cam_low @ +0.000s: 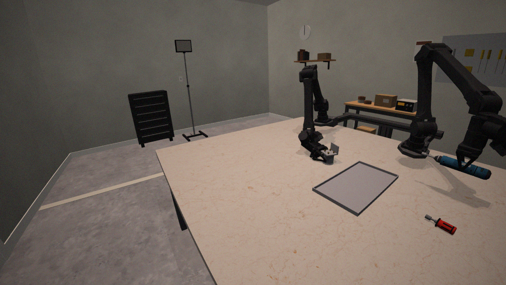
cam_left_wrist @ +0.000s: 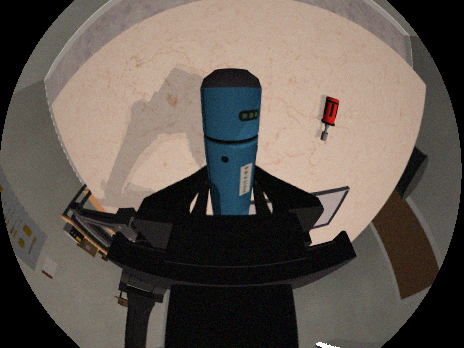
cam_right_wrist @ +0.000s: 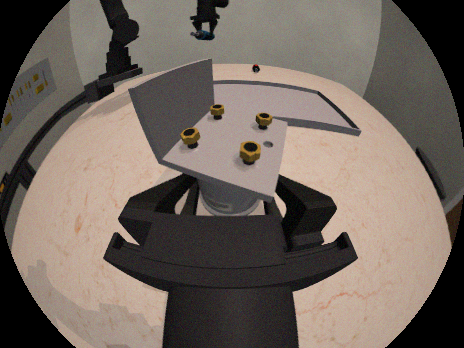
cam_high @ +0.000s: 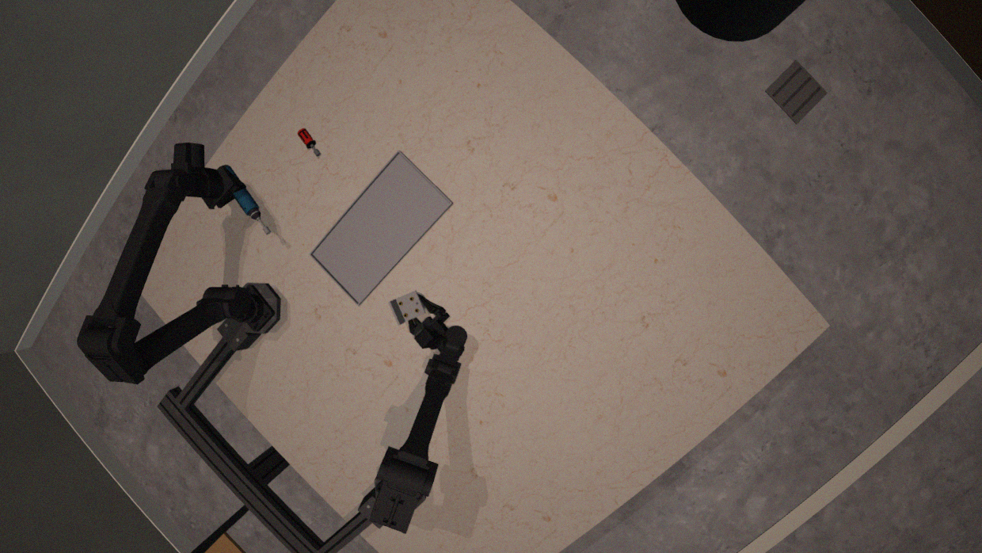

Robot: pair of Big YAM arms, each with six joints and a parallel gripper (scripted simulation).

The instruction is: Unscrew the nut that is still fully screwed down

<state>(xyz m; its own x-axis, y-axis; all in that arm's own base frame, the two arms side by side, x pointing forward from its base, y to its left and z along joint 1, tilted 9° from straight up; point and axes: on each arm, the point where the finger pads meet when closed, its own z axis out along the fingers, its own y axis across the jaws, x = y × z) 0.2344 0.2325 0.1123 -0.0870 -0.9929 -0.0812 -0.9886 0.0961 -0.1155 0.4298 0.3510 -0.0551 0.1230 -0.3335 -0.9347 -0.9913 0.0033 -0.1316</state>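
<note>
Right now the joint module is 10 mm above my right hand. Also, from my right hand: flat grey tray 240 mm to the left, 50 mm ahead, 20 mm below; then red-handled screwdriver 580 mm to the left, 50 mm ahead, 10 mm below; then grey bracket 50 mm above.
</note>
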